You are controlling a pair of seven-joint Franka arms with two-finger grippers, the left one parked.
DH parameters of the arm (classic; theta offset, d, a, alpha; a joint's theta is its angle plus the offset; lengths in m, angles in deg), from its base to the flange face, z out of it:
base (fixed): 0 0 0 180
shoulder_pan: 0 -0.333 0 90
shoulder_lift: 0 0 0 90
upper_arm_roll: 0 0.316 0.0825 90
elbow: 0 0 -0.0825 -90
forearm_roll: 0 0.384 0 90
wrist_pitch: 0 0 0.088 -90
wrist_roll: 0 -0.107 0 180
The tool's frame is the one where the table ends.
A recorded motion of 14 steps. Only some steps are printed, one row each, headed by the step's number.
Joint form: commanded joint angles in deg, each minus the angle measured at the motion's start. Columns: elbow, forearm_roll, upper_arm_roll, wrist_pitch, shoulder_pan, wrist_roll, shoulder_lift.
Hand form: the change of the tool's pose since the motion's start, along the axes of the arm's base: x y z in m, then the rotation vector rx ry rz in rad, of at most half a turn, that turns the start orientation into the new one. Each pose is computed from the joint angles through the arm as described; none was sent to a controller.
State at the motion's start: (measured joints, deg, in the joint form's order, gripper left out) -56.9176 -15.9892 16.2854 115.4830 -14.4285 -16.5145 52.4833
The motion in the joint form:
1: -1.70 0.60 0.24 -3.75 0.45 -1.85 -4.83
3: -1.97 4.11 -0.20 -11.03 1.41 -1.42 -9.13
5: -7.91 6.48 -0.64 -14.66 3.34 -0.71 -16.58
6: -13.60 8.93 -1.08 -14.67 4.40 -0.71 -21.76
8: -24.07 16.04 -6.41 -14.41 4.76 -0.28 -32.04
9: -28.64 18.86 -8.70 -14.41 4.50 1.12 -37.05
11: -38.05 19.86 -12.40 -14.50 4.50 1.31 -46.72
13: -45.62 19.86 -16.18 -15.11 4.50 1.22 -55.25
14: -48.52 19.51 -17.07 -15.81 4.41 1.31 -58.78
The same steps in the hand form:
1: -0.0100 -0.0055 0.0448 -0.0073 0.0079 -0.0366
3: -0.0215 -0.0240 0.0864 -0.0061 0.0777 -0.0674
5: -0.0430 -0.0494 0.1262 -0.0186 0.1167 -0.0848
6: -0.0608 -0.0615 0.1424 -0.0071 0.1358 -0.1017
8: -0.0913 -0.1070 0.1729 0.0377 0.1657 -0.1872
9: -0.1097 -0.1251 0.1907 0.0630 0.1690 -0.2000
11: -0.1487 -0.1677 0.2149 0.0581 0.1621 -0.2606
13: -0.1861 -0.2124 0.2354 0.0591 0.1526 -0.3272
14: -0.2045 -0.2240 0.2431 0.0555 0.1519 -0.3380

